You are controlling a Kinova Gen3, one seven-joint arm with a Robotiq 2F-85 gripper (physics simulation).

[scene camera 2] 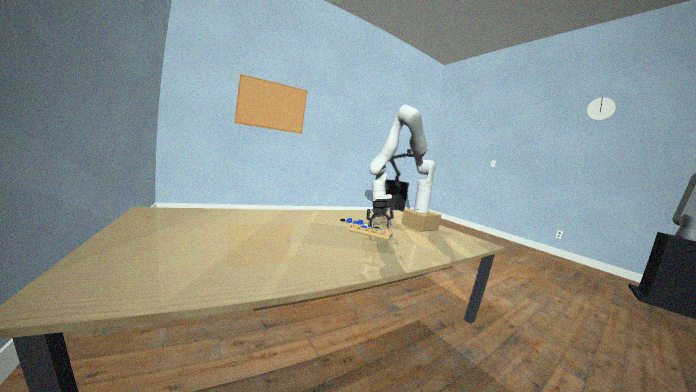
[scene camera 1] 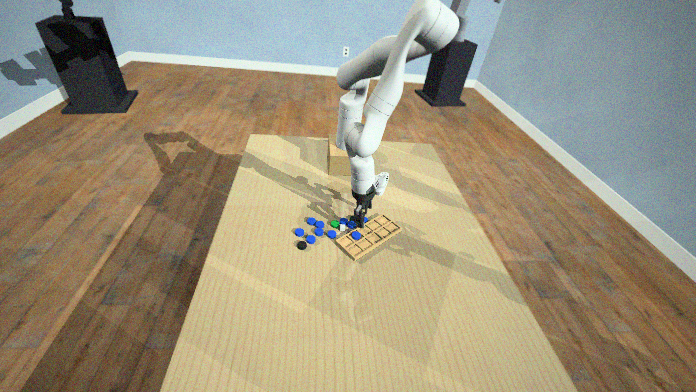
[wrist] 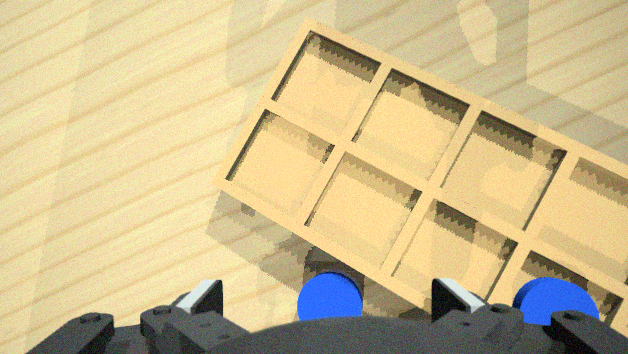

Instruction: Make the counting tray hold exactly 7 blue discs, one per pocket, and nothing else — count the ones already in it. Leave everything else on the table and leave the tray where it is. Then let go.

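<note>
The wooden counting tray (scene camera 1: 377, 244) (scene camera 2: 370, 233) (wrist: 385, 65) lies on the table. One blue disc (scene camera 1: 356, 235) (wrist: 555, 302) sits in a pocket of its near row in the wrist view; the other pockets that show are empty. My gripper (scene camera 1: 361, 224) (scene camera 2: 380, 224) (wrist: 327, 302) is open and low beside the tray, its fingers on either side of a loose blue disc, which it does not hold. That disc's lower part is hidden in the wrist view. Several loose blue discs (scene camera 1: 319, 232) (scene camera 2: 359, 222) lie left of the tray in scene camera 1.
A green disc (scene camera 1: 335, 224) and a small white cube (scene camera 1: 342, 227) lie among the loose blue discs, close to the gripper. A black disc (scene camera 1: 302, 245) (scene camera 2: 343, 220) lies at the group's outer edge. The arm's wooden base block (scene camera 1: 339, 162) (scene camera 2: 421, 220) stands behind.
</note>
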